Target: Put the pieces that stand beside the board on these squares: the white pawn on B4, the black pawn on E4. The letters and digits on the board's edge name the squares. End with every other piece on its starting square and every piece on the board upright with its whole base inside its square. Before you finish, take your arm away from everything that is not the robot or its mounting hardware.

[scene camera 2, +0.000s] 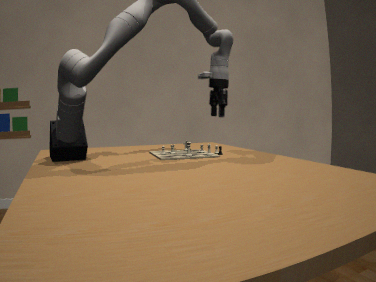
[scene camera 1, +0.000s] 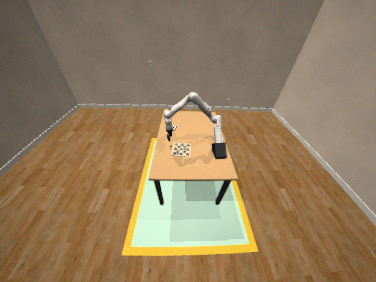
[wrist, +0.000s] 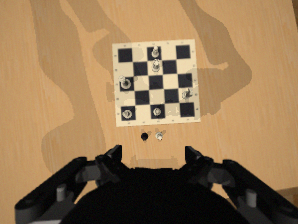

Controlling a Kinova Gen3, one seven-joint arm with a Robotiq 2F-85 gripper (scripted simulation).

Labels:
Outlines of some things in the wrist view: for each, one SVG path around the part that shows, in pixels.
My gripper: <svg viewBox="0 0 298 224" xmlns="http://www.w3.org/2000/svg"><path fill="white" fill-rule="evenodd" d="M15 204L15 224L298 224L298 208L238 162L231 159L223 159L222 163L216 163L213 158L202 155L192 146L185 146L186 164L180 169L174 170L172 168L128 168L121 162L122 145L116 145L105 154L96 156L95 160L87 161L87 157L77 157ZM213 183L222 185L222 188L237 209L227 199L211 190ZM95 180L97 188L85 194L74 204L87 185L87 182Z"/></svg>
A chessboard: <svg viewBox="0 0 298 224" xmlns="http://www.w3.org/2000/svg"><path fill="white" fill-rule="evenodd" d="M195 39L112 44L116 127L201 122ZM122 113L126 110L130 110L132 112L132 116L130 118L125 118ZM154 109L159 108L161 110L160 115L155 115L153 113ZM192 88L193 95L189 99L184 99L182 93L188 91L188 88ZM120 75L125 76L131 82L129 89L122 88L121 82L118 79ZM155 59L160 61L160 69L158 72L152 70ZM154 46L158 47L159 55L157 58L152 57Z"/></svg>

